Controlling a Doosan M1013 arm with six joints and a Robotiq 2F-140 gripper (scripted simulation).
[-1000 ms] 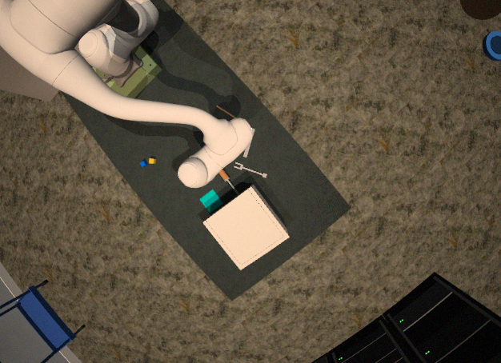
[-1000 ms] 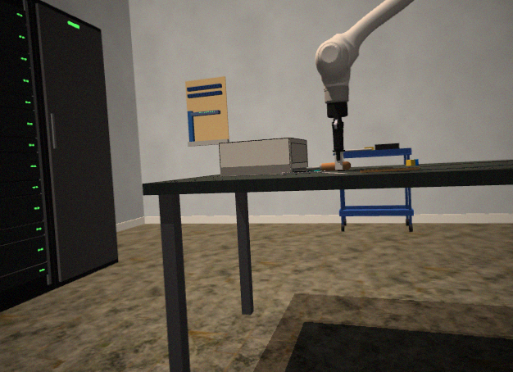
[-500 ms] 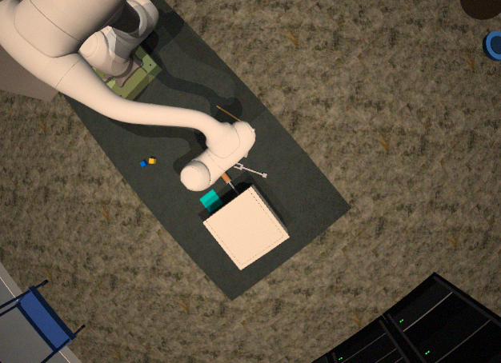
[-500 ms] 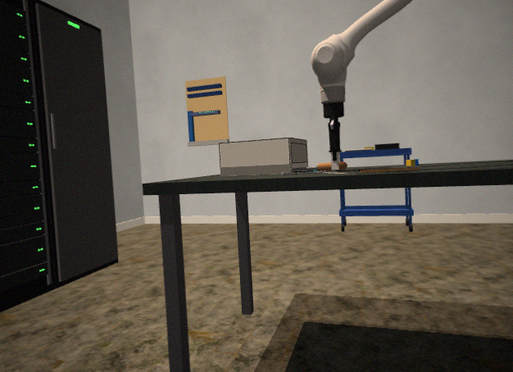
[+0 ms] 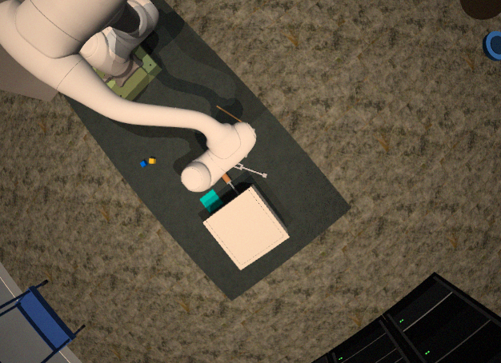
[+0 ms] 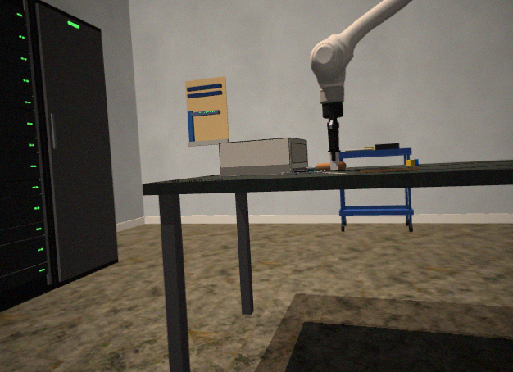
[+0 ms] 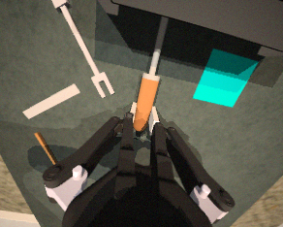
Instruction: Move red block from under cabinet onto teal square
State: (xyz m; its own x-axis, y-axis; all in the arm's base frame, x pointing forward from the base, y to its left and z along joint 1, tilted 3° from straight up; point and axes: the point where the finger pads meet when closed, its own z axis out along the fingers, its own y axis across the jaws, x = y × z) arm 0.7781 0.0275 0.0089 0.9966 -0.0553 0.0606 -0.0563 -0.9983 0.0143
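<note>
Right now the teal square is 80 mm ahead of my hand, 150 mm to the right of it and 40 mm below it. Also, from my hand: flat grey bar 20 mm behind, 200 mm to the left, 40 mm below; then fork-ended tool 100 mm ahead, 120 mm to the left, 30 mm below; then long hook tool 150 mm ahead, 50 mm to the right, 20 mm below.
</note>
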